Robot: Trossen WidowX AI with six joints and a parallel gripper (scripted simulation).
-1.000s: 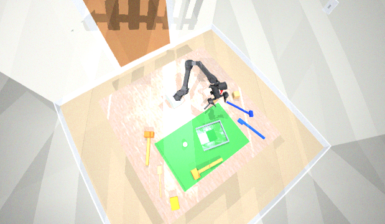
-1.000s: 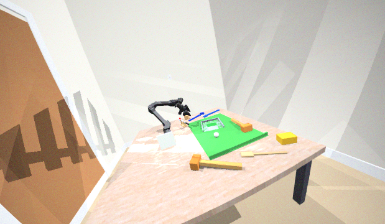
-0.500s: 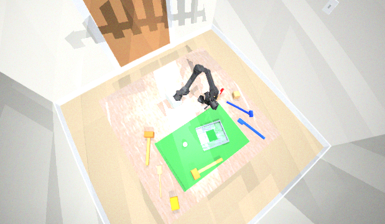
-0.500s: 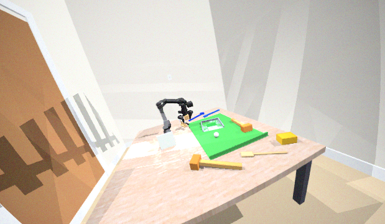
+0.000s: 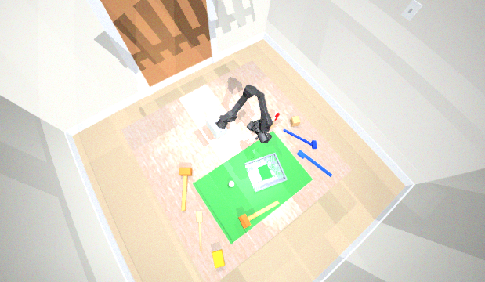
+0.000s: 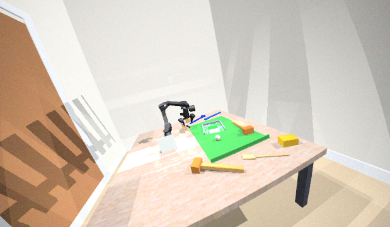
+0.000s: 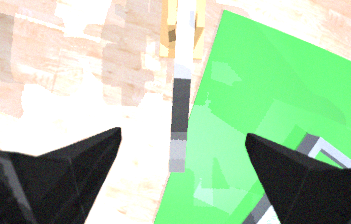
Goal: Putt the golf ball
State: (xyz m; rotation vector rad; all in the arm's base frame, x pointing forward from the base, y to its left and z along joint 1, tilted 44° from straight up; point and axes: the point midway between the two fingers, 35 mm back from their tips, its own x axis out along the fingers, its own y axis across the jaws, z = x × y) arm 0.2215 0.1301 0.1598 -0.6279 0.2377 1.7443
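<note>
My gripper tip is now 110 mm to the right of the red putter, 40 mm past it and 30 mm above it. Also, from my gripper tip: green mat: 260 mm ahead, 210 mm to the right, 90 mm below; tan cube: 340 mm to the left, 60 mm below, 40 mm ahead; white golf ball: 360 mm to the right, 190 mm ahead, 60 mm below.
</note>
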